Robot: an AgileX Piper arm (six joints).
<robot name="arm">
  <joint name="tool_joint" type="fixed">
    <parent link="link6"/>
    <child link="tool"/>
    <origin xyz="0 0 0" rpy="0 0 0"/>
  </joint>
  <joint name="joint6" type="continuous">
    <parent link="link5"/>
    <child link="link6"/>
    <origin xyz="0 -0.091 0" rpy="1.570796 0 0"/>
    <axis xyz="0 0 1"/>
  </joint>
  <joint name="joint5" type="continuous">
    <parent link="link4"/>
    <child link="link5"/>
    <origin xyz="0 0 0" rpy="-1.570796 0 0"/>
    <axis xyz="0 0 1"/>
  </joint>
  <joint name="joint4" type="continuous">
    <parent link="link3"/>
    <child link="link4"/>
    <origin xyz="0.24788 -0.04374 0" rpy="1.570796 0 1.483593"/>
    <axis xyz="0 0 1"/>
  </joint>
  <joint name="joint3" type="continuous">
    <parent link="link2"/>
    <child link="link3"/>
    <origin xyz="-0.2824 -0.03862 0" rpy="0 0 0"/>
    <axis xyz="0 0 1"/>
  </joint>
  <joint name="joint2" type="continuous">
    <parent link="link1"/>
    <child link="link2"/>
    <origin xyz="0 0 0" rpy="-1.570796 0 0"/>
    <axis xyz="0 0 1"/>
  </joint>
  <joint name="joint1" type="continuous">
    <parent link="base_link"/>
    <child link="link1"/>
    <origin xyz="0 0 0.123" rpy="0 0 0"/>
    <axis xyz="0 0 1"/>
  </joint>
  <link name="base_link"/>
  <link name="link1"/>
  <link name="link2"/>
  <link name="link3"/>
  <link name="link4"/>
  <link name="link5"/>
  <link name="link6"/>
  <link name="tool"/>
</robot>
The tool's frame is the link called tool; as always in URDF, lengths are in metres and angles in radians. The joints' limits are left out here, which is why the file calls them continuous.
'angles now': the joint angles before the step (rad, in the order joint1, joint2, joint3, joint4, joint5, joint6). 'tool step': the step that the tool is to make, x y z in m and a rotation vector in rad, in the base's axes. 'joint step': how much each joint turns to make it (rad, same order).
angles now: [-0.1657 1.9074 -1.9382 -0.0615 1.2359 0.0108]
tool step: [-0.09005 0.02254 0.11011 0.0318 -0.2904 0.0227]
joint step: [0.0010 -0.3294 0.0424 0.0820 0.0056 -0.0006]
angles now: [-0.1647 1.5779 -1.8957 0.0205 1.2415 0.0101]
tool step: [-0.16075 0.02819 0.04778 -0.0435 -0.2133 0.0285]
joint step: [0.0000 -0.5069 0.2696 0.0166 0.0206 -0.0295]
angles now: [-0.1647 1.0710 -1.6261 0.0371 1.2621 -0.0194]
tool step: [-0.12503 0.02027 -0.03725 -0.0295 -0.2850 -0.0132]
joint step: [0.0033 -0.5052 0.3805 -0.0050 -0.1620 0.0195]
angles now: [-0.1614 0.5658 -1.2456 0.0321 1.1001 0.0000]
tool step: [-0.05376 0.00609 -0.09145 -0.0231 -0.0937 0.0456]
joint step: [0.0589 -0.4065 0.3988 -0.0168 -0.0882 0.0000]
